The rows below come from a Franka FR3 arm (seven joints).
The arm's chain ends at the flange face. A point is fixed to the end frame.
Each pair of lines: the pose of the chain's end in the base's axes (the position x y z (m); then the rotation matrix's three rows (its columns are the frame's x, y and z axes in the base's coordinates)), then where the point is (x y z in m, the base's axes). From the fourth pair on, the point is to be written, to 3 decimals.
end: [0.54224 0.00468 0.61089], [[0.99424 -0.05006 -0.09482], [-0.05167 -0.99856 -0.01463], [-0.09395 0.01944 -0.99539]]
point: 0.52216 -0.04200 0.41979
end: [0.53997 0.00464 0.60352], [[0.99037 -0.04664 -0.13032], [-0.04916 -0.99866 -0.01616], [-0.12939 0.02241 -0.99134]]
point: 0.51319 -0.04234 0.41332
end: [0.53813 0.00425 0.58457], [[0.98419 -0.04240 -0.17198], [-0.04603 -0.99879 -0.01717], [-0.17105 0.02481 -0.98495]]
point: 0.50350 -0.04293 0.39569
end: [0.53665 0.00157 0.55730], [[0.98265 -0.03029 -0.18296], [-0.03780 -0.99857 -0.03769], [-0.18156 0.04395 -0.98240]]
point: 0.500 -0.050 0.370
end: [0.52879 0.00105 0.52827], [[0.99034 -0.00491 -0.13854], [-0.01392 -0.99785 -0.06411], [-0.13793 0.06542 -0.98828]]
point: 0.502 -0.055 0.341
